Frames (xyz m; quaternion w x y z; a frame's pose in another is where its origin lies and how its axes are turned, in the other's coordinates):
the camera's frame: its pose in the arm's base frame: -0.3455 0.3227 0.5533 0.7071 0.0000 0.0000 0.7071
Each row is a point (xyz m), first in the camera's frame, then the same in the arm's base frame.
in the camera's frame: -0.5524 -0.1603 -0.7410
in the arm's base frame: -0.1852 -0.2297 -0.1877
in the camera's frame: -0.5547 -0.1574 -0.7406
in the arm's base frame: -0.1881 -0.2320 -0.1873
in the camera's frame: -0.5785 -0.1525 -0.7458
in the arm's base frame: -0.1930 -0.2558 -0.1925
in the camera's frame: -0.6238 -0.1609 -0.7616
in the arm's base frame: -0.1846 -0.3011 -0.2083
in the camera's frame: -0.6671 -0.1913 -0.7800
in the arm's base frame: -0.1542 -0.3444 -0.2267
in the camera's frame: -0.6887 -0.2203 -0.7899
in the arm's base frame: -0.1252 -0.3660 -0.2366
